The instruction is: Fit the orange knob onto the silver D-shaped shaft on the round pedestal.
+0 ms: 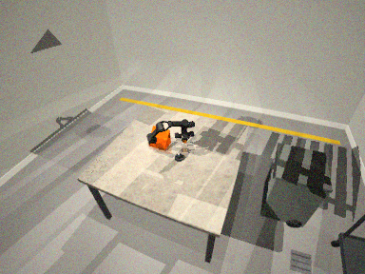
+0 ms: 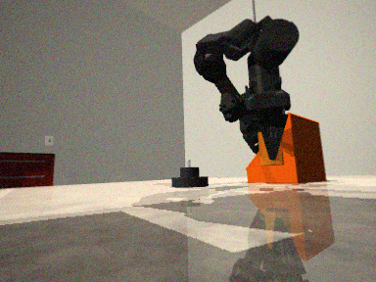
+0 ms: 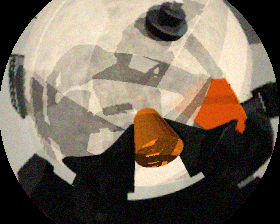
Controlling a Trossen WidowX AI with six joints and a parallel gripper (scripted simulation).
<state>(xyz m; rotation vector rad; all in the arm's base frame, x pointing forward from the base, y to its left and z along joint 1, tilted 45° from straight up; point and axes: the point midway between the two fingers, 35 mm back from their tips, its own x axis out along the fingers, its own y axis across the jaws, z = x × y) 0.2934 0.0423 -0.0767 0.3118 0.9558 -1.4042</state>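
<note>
Now: gripper tip 190 mm to the left of the round dark pedestal and 20 mm above it. Also, from my gripper tip: orange knob (30 mm above).
</note>
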